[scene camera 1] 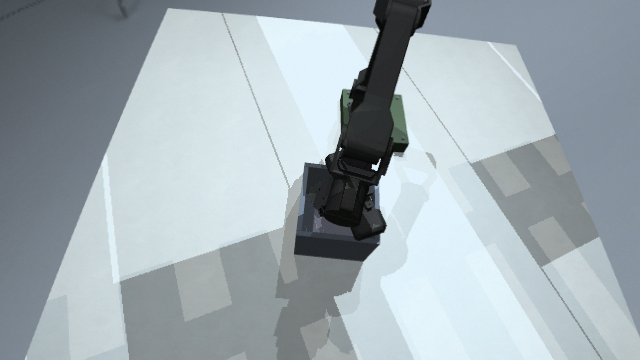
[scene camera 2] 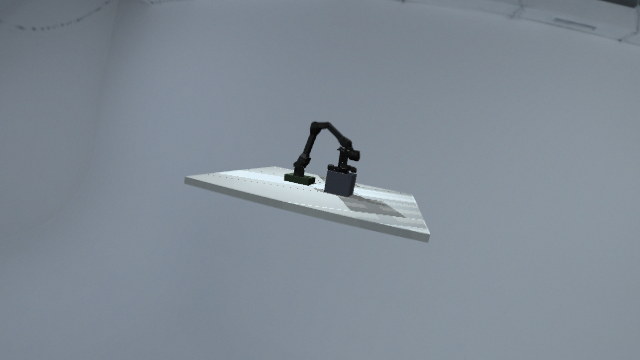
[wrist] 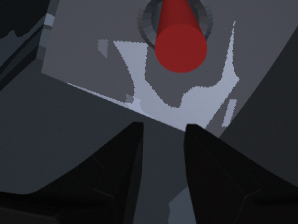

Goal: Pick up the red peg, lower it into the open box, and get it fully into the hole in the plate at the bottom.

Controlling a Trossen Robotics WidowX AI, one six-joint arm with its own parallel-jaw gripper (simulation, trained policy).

Labels:
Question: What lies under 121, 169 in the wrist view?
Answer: My gripper.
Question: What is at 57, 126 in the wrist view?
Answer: A dark box.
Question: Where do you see a plate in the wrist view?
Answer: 113, 56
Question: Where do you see a dark box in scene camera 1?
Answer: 307, 243

